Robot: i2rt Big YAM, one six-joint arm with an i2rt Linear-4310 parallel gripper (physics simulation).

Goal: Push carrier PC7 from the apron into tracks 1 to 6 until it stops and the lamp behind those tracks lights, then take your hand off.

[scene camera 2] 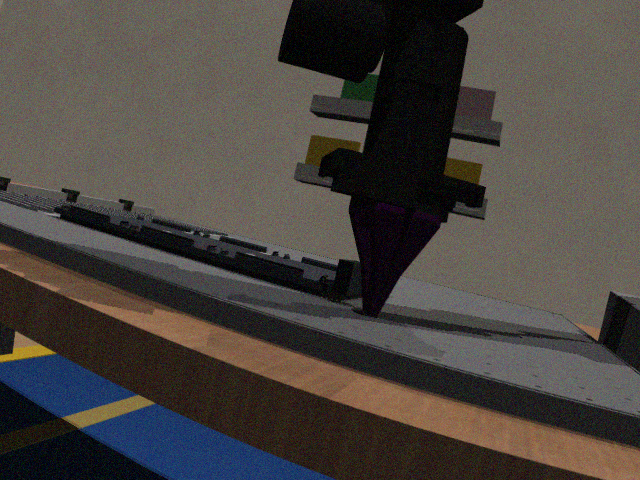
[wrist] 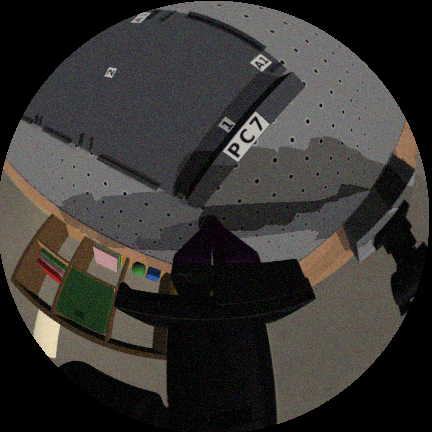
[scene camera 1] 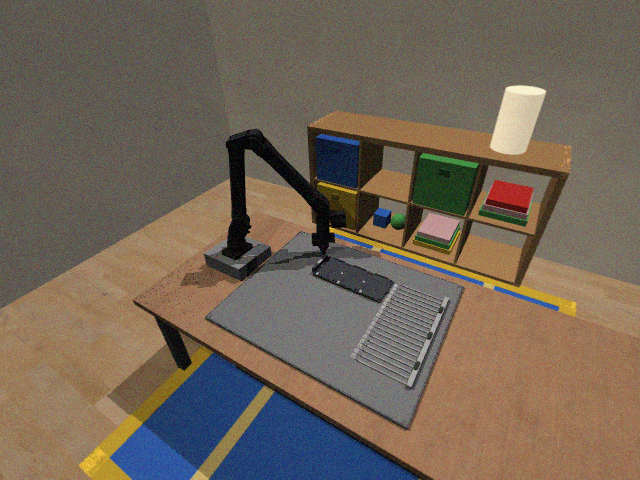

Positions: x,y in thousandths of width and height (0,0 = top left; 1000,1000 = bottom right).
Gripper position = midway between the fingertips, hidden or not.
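Observation:
You'd find my gripper (scene camera 2: 577,657) here, and the wrist view has the gripper (wrist: 487,508) too. There's also a carrier PC7 (scene camera 2: 493,578), and I can see that carrier PC7 (wrist: 406,244) from the wrist as well, plus scene camera 1 gives me the carrier PC7 (scene camera 1: 557,582).

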